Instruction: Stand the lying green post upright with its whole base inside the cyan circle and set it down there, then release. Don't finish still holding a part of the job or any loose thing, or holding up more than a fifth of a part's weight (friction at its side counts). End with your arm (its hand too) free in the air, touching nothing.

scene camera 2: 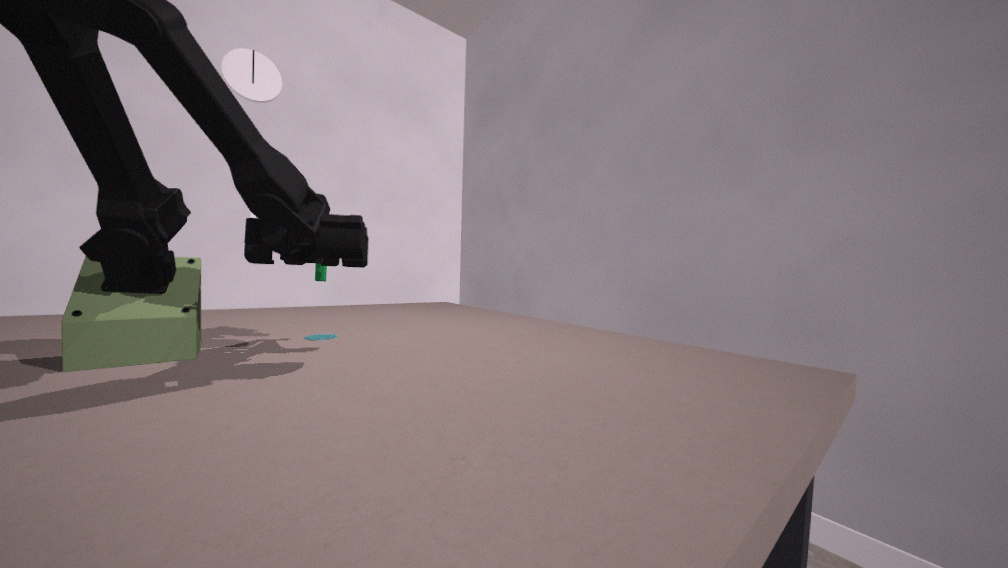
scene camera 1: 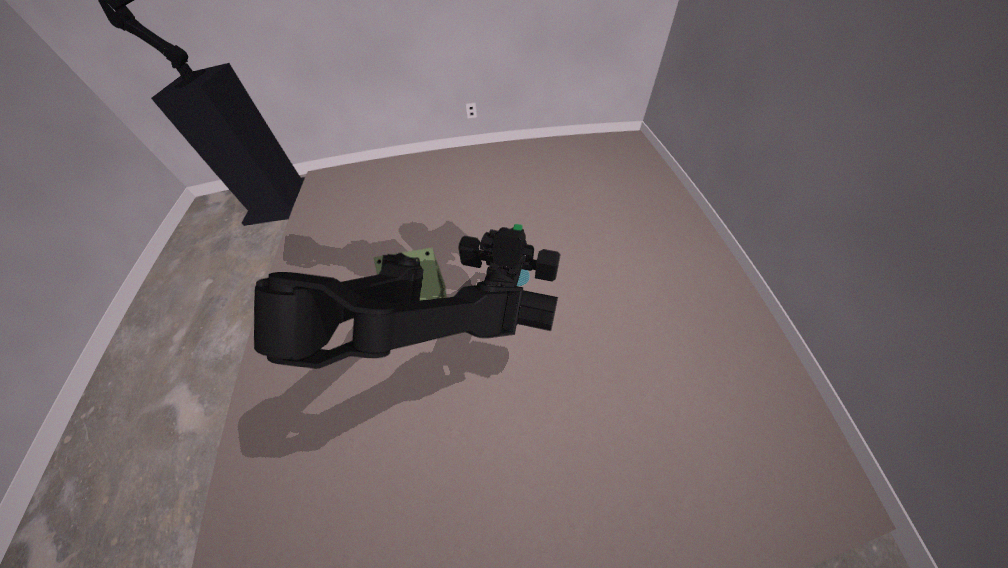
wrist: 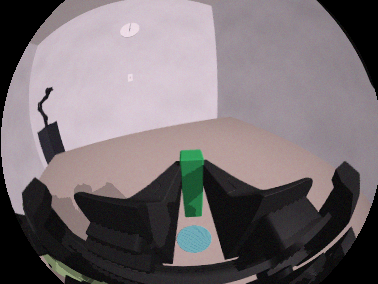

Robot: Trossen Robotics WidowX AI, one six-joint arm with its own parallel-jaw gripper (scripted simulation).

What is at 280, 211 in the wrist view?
My gripper.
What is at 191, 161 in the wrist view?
A green post.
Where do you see a cyan circle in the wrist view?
At 193, 239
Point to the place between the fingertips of my gripper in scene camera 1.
518, 230
